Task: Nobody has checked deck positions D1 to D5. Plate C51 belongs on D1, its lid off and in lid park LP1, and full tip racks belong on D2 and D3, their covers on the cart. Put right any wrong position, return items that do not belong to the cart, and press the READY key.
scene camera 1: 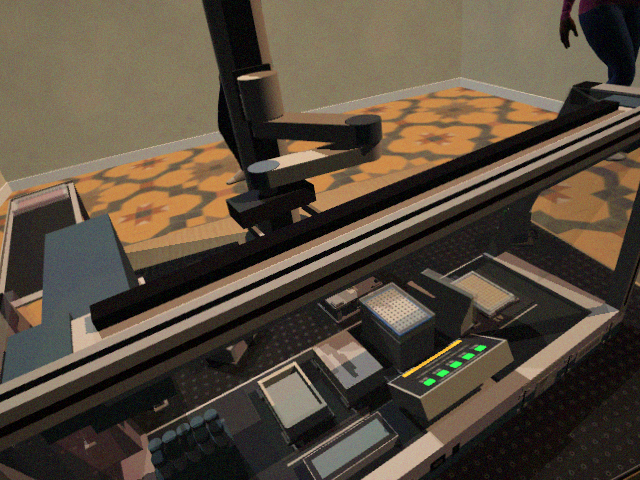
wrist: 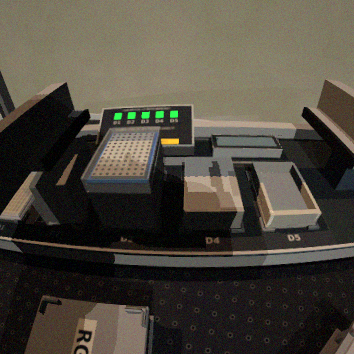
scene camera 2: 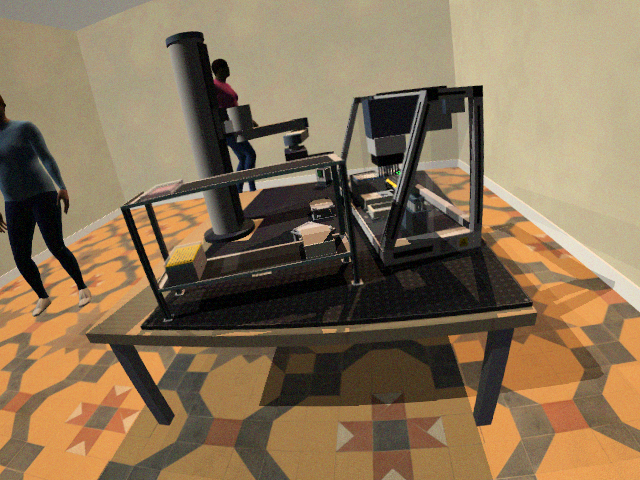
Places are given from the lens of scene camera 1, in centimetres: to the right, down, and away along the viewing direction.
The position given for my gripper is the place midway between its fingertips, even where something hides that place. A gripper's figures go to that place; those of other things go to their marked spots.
my gripper (scene camera 1: 308,240): -2, 0, 82
frame rail (scene camera 1: 52,391): -18, 10, 28
black gantry rail (scene camera 1: 106,313): -17, 6, 33
